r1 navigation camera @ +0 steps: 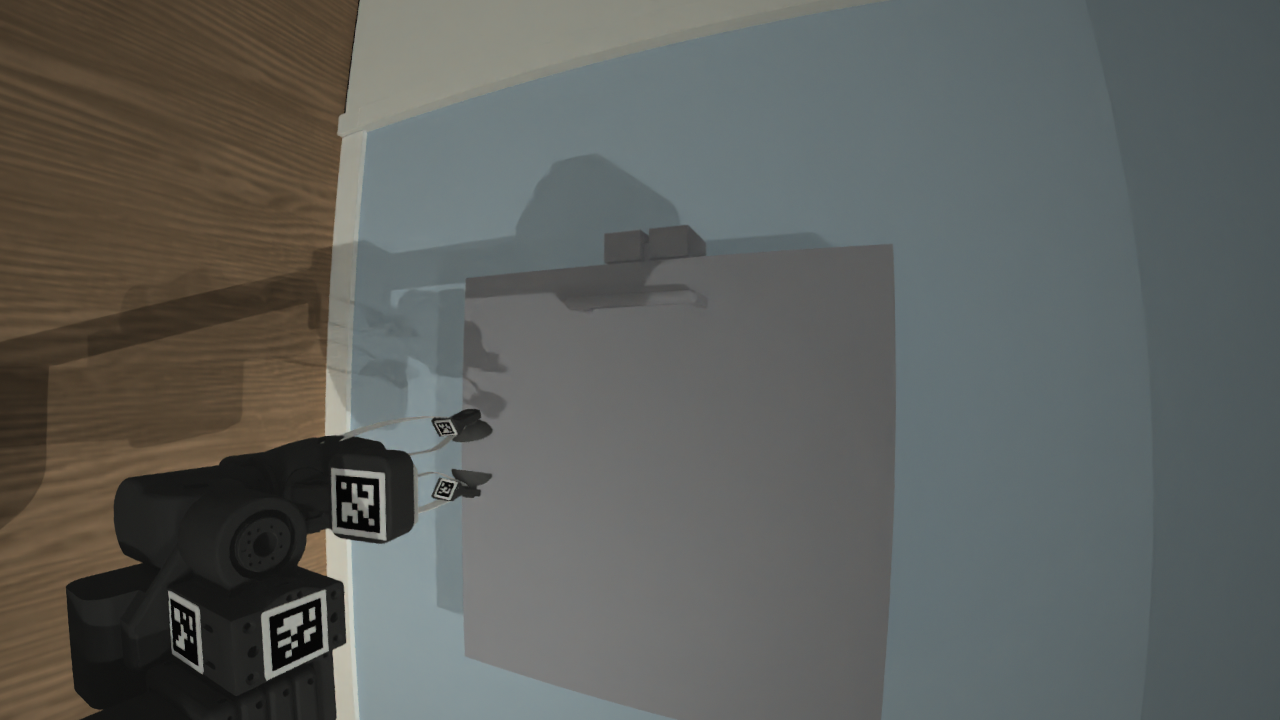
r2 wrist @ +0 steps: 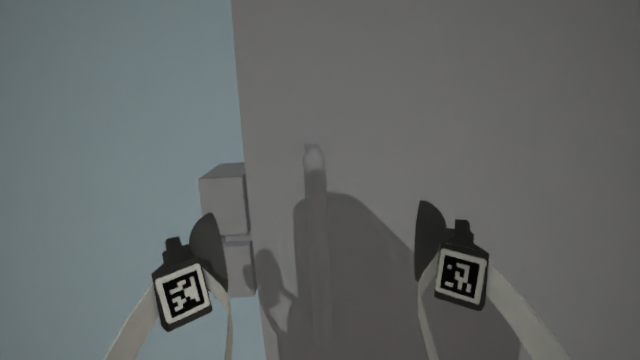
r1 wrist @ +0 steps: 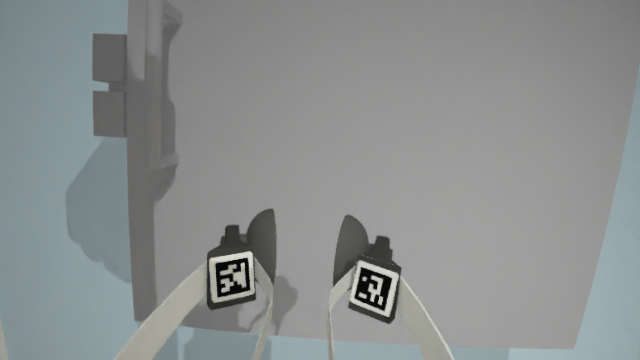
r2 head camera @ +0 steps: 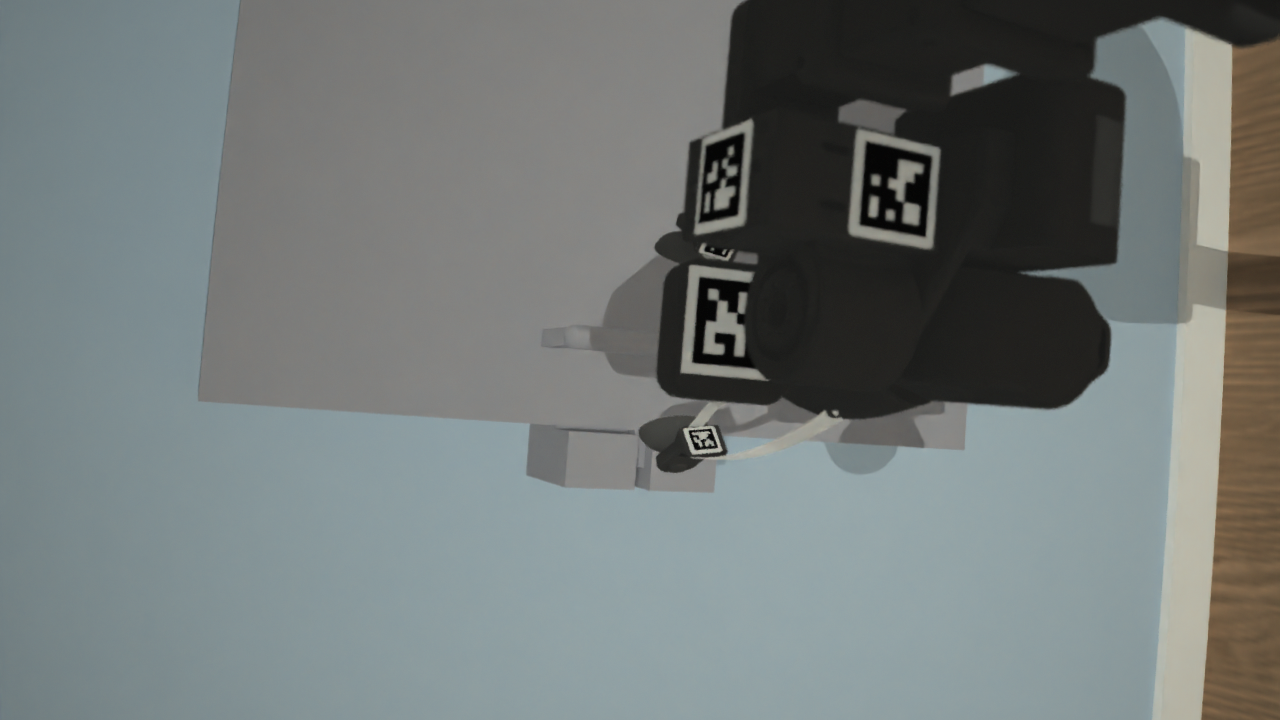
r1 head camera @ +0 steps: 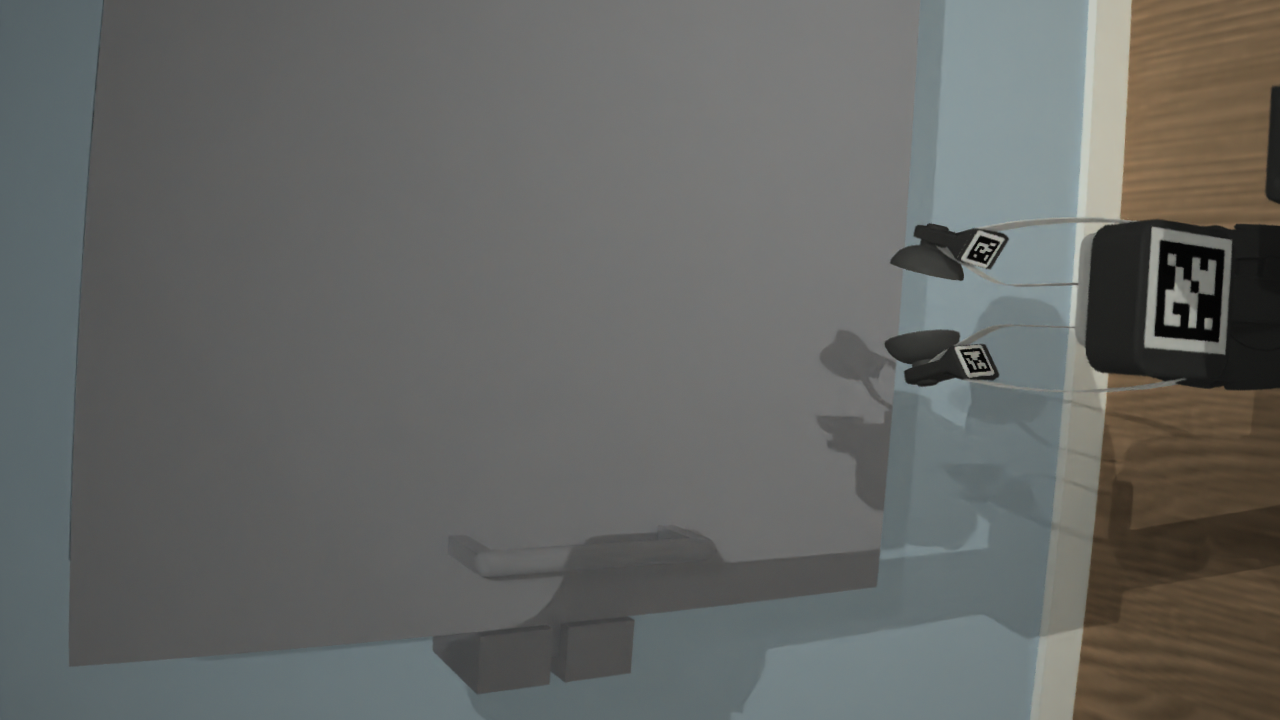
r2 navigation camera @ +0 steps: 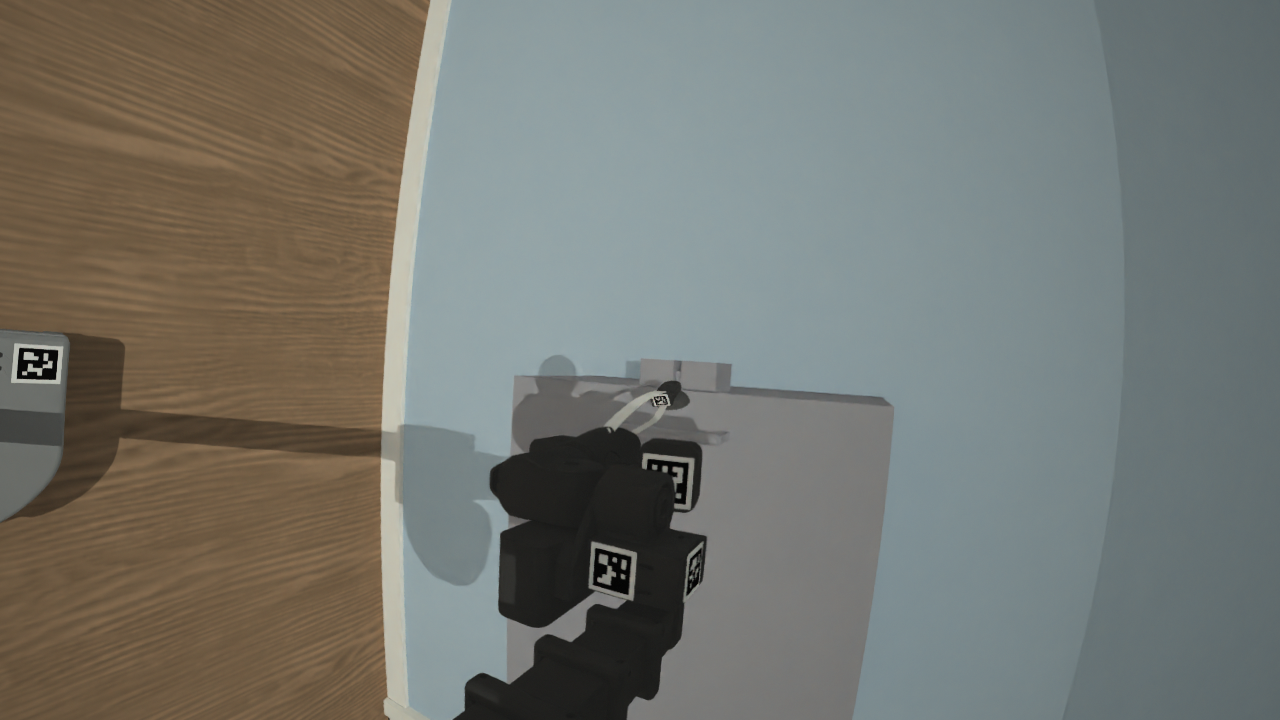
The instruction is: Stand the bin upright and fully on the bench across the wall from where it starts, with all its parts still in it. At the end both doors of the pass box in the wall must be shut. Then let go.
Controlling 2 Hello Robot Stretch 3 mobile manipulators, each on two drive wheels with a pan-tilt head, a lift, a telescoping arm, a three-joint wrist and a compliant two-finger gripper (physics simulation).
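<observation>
In the r1 views a grey pass-box door [r1 head camera: 447, 268] [r1 navigation camera: 716, 447] [r1 wrist: 400, 125] bears a bar handle [r1 head camera: 528, 561] [r1 navigation camera: 644, 300] [r1 wrist: 154, 100]. My r1 gripper [r1 head camera: 921, 304] [r1 navigation camera: 472, 454] [r1 wrist: 306, 240] is open and empty before the door's lower part, to one side of the handle. In the r2 views a grey door [r2 head camera: 402, 179] [r2 navigation camera: 787, 537] [r2 wrist: 450, 100] has a bar handle [r2 head camera: 581, 337] [r2 navigation camera: 711, 437] [r2 wrist: 314, 175]. My r2 gripper [r2 head camera: 671, 340] [r2 wrist: 319, 242] is wide open, its fingers on either side of the handle's line. Whether either door is fully shut is unclear. The bin does not show.
Two grey blocks sit at each door's handle-side edge, one of them a block [r1 head camera: 594, 649] [r1 navigation camera: 675, 241] [r1 wrist: 109, 57] [r2 head camera: 597, 458] [r2 navigation camera: 707, 376] [r2 wrist: 223, 205]. Blue wall [r1 head camera: 1002, 134] [r2 navigation camera: 760, 179] surrounds the doors. A pale baseboard [r1 head camera: 1105, 107] [r2 navigation camera: 402, 223] meets the wooden floor [r1 navigation camera: 179, 179] [r2 navigation camera: 250, 223].
</observation>
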